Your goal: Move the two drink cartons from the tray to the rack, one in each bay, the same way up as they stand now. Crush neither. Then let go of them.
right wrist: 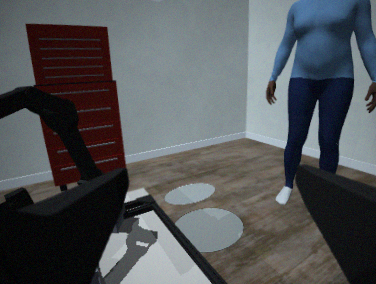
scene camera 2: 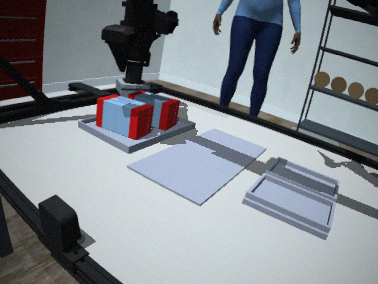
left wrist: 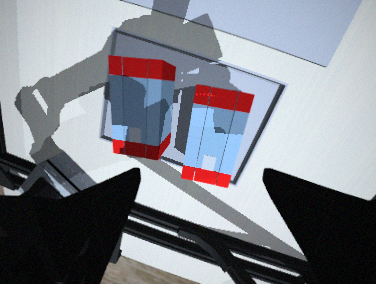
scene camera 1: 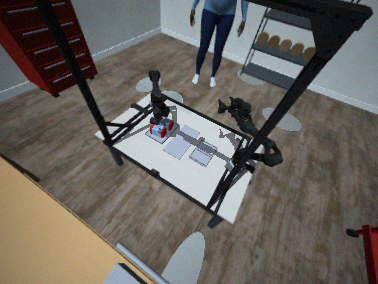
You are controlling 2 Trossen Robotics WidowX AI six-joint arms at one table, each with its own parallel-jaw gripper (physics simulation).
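Seen in the pictures: left gripper, between the fingertips: (scene camera 2: 132,66) (left wrist: 202,173) (scene camera 1: 158,120); right gripper, between the fingertips: (right wrist: 211,174) (scene camera 1: 224,98); left arm's base, origin of its link: (scene camera 2: 132,81) (left wrist: 47,196).
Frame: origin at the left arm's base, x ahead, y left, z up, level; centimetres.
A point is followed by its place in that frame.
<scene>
Two light-blue cartons with red ends lie side by side, apart, in the grey tray (scene camera 1: 166,137) @[z -5.2, x 38.4, y -4.8 cm] (scene camera 2: 102,136) @[z -4.7, x 36.5, y -15.2 cm] (left wrist: 265,100) @[z -5.0, x 40.1, y -11.0 cm]. The nearer carton (scene camera 2: 120,119) @[z -1.3, x 34.8, y -11.0 cm] (left wrist: 212,137) @[z 1.8, x 31.8, y -9.0 cm] is at the right in the left wrist view; the farther, shaded carton (scene camera 2: 169,112) @[z -0.2, x 32.6, y 1.6 cm] (left wrist: 137,105) @[z 1.8, x 27.3, y -0.4 cm] is at the left there. The two-bay grey rack (scene camera 1: 201,157) @[z -4.5, x 67.6, y 13.0 cm] (scene camera 2: 285,218) @[z -4.8, x 69.9, y 8.0 cm] holds no carton. My left gripper (scene camera 1: 155,121) @[z 10.1, x 31.2, y -8.7 cm] (scene camera 2: 121,68) @[z 10.1, x 31.2, y -8.7 cm] (left wrist: 202,173) @[z 10.1, x 31.2, y -8.7 cm] is open and empty, above the tray side and clear of both cartons. My right gripper (scene camera 1: 221,105) (right wrist: 211,174) @[z 36.2, x 51.3, y 31.9 cm] is open and empty, raised away from the tray.
A flat grey mat (scene camera 1: 176,147) @[z -5.2, x 51.0, y -1.2 cm] (scene camera 2: 185,175) @[z -5.1, x 53.6, y -2.5 cm] lies between tray and rack. Dark frame rails (scene camera 1: 135,159) @[z -5.9, x 48.9, y -36.1 cm] (scene camera 2: 100,265) edge the table, with frame posts (scene camera 1: 82,85) @[z 48.0, x 30.4, y -47.2 cm] rising from it. A small black block (scene camera 2: 59,220) @[z -0.3, x 68.6, y -24.9 cm] stands on the near rail.
</scene>
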